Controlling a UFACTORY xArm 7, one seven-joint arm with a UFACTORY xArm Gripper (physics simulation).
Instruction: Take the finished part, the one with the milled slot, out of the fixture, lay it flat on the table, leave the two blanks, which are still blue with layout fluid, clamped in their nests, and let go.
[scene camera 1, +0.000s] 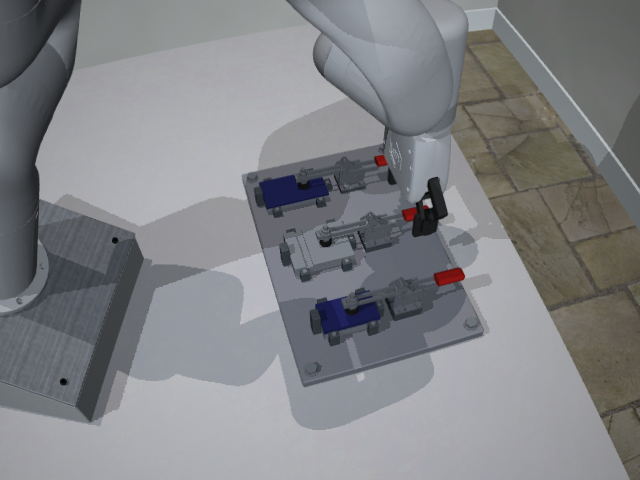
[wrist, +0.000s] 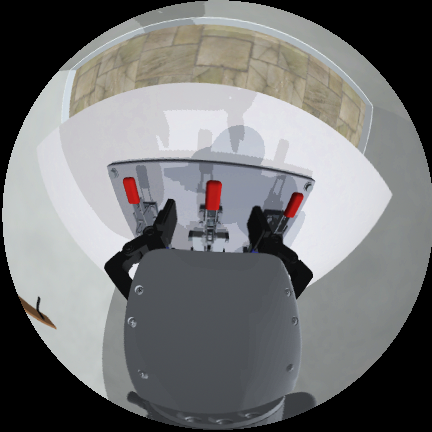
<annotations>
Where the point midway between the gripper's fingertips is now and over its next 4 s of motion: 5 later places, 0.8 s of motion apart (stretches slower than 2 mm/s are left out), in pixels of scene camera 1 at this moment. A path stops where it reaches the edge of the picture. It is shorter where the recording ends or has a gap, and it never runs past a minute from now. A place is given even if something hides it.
My gripper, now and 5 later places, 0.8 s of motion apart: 411, 206; 397, 211; 395, 225; 395, 224; 409, 202; 409, 193
</annotations>
